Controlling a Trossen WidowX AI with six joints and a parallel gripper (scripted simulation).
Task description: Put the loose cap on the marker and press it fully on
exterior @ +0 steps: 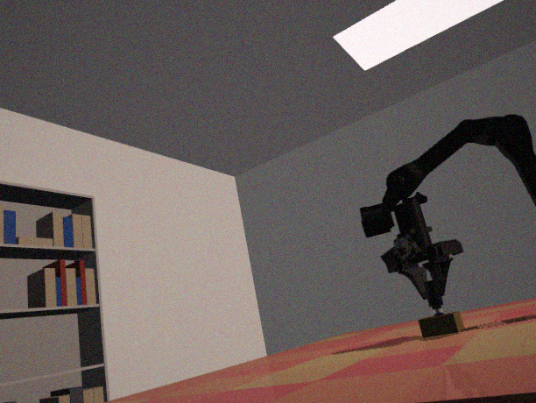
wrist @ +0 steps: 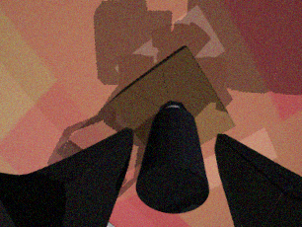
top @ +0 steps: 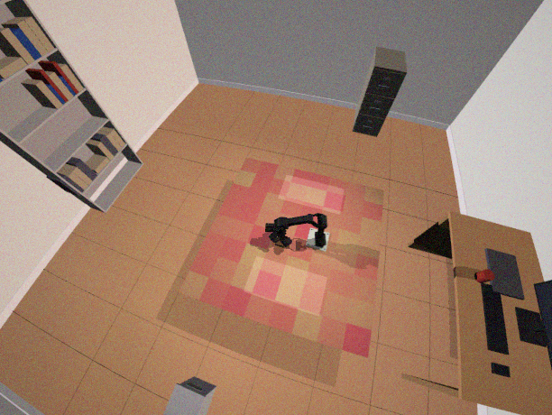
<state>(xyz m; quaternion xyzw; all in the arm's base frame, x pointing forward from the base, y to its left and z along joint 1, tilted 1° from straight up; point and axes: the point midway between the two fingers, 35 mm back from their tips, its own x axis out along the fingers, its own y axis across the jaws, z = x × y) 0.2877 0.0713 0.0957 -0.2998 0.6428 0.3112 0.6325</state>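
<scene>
Now: the marker cap 1 cm above my gripper tip. Also, from my gripper tip: tan holder block (5 cm below).
</scene>
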